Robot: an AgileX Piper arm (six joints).
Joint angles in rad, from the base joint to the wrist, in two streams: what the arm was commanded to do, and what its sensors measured. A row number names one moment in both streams.
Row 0, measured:
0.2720 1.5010 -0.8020 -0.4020 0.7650 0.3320
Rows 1 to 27, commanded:
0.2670 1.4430 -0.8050 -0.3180 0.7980 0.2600
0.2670 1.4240 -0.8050 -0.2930 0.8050 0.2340
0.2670 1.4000 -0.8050 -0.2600 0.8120 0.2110
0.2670 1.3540 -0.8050 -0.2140 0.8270 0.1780
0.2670 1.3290 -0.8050 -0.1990 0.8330 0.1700
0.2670 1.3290 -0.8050 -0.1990 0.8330 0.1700
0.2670 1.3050 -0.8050 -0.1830 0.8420 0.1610
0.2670 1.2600 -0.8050 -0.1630 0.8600 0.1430
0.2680 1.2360 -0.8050 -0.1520 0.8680 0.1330
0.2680 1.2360 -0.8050 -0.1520 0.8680 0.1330
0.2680 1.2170 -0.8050 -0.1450 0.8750 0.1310
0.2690 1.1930 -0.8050 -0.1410 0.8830 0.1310
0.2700 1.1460 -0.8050 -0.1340 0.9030 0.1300
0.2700 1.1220 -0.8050 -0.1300 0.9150 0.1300
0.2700 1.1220 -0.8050 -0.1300 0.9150 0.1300
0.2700 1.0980 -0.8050 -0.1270 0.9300 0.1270
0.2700 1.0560 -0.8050 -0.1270 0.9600 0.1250
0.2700 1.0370 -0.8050 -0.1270 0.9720 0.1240
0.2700 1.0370 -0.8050 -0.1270 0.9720 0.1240
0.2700 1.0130 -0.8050 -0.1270 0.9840 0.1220
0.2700 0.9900 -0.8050 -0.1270 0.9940 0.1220
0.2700 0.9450 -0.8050 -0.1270 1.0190 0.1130
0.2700 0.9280 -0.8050 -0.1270 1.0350 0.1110
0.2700 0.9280 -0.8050 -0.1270 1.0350 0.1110
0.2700 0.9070 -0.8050 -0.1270 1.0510 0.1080
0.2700 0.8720 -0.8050 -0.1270 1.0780 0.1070
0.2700 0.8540 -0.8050 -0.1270 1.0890 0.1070
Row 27, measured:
0.2720 0.9020 -0.8010 -0.1330 1.0470 0.1280
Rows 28 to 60, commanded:
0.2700 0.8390 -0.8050 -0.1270 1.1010 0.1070
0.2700 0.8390 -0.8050 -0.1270 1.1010 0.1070
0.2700 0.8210 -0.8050 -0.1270 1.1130 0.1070
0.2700 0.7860 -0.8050 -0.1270 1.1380 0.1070
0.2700 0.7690 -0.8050 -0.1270 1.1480 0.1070
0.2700 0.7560 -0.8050 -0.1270 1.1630 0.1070
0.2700 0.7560 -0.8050 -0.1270 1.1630 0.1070
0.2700 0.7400 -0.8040 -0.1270 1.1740 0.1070
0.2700 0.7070 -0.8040 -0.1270 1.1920 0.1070
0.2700 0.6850 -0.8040 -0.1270 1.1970 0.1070
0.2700 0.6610 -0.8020 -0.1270 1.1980 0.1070
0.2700 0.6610 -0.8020 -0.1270 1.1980 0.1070
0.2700 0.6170 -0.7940 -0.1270 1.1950 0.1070
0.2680 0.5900 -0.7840 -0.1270 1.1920 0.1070
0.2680 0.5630 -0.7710 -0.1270 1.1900 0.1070
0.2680 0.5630 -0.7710 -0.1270 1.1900 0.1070
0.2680 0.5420 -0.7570 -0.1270 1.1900 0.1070
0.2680 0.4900 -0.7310 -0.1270 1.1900 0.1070
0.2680 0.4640 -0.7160 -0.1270 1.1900 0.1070
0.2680 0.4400 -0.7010 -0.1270 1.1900 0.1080
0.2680 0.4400 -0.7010 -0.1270 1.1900 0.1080
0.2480 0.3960 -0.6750 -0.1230 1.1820 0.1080
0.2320 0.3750 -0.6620 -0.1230 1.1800 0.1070
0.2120 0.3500 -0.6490 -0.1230 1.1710 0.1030
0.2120 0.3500 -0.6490 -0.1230 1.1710 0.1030
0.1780 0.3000 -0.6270 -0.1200 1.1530 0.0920
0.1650 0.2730 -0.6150 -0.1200 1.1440 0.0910
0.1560 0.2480 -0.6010 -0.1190 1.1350 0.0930
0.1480 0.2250 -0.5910 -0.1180 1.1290 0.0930
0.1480 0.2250 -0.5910 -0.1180 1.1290 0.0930
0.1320 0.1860 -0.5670 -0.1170 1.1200 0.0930
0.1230 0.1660 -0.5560 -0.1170 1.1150 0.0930
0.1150 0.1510 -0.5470 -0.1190 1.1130 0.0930
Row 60, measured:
0.1390 0.1970 -0.5730 -0.1240 1.1320 0.1060
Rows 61 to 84, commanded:
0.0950 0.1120 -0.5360 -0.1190 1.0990 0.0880
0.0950 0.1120 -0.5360 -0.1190 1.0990 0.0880
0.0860 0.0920 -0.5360 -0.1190 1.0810 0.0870
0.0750 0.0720 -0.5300 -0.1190 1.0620 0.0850
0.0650 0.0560 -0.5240 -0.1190 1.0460 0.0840
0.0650 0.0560 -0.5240 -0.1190 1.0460 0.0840
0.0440 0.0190 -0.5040 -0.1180 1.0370 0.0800
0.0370 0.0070 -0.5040 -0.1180 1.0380 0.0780
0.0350 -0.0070 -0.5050 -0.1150 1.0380 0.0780
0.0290 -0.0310 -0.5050 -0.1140 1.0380 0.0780
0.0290 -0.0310 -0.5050 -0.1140 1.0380 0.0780
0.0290 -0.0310 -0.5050 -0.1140 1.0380 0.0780
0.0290 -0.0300 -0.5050 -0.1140 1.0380 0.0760
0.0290 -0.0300 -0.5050 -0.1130 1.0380 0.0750
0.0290 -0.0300 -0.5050 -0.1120 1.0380 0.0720
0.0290 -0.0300 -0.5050 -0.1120 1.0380 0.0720
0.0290 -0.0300 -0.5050 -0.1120 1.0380 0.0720
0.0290 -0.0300 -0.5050 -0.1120 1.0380 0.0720
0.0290 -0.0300 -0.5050 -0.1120 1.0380 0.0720
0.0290 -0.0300 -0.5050 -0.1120 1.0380 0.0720
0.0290 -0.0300 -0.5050 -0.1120 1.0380 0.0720
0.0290 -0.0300 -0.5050 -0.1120 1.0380 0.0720
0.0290 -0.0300 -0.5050 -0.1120 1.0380 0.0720
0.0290 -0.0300 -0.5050 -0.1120 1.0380 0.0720
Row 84, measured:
0.0360 -0.0030 -0.5050 -0.1090 1.0480 0.0830
